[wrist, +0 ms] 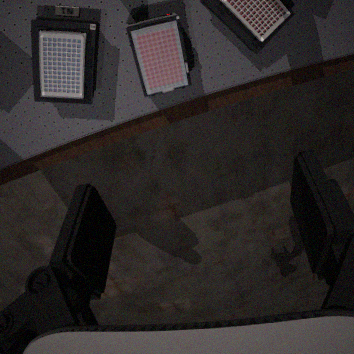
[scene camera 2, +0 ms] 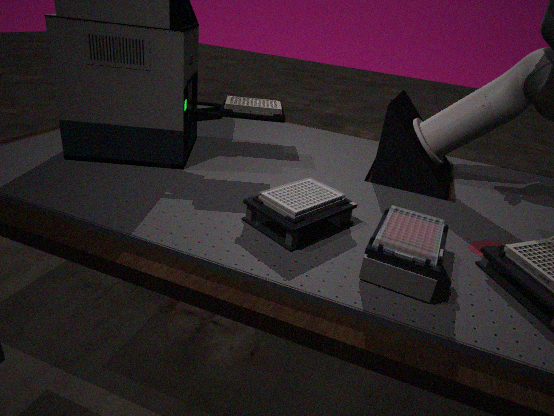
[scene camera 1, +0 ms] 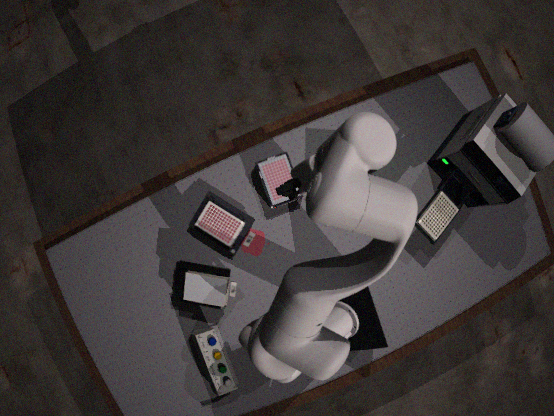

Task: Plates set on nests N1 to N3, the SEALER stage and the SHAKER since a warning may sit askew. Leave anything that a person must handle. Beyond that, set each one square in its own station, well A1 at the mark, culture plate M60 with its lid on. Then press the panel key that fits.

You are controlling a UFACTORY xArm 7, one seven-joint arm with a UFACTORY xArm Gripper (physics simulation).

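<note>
My gripper [wrist: 194, 191] is open and empty over floor past the table edge in the wrist view; the arm mostly hides it in scene camera 1. A white plate with bluish wells [scene camera 2: 302, 196] [wrist: 62, 65] lies in nest N1 [scene camera 2: 292, 240] [wrist: 92, 55], looking about parallel. A clear-lidded pink plate [scene camera 1: 275, 177] [scene camera 2: 411, 232] [wrist: 161, 57] sits on the shaker [scene camera 2: 397, 276]. A red-welled plate [scene camera 1: 220, 222] [scene camera 2: 540, 255] [wrist: 257, 15] lies in nest N3 [scene camera 1: 206, 238]. A plain-topped block [scene camera 1: 206, 288] sits on N2. A cream plate [scene camera 1: 438, 216] [scene camera 2: 252, 103] rests on the sealer stage. A1 marks are unreadable.
The sealer [scene camera 1: 475, 155] [scene camera 2: 120, 100] stands tall with a green light. A key panel [scene camera 1: 215, 361] has blue, yellow, green and dark keys. A red patch [scene camera 1: 256, 242] [scene camera 2: 481, 246] lies beside N3. The arm's black base [scene camera 1: 372, 325] [scene camera 2: 405, 165] stands at a table edge.
</note>
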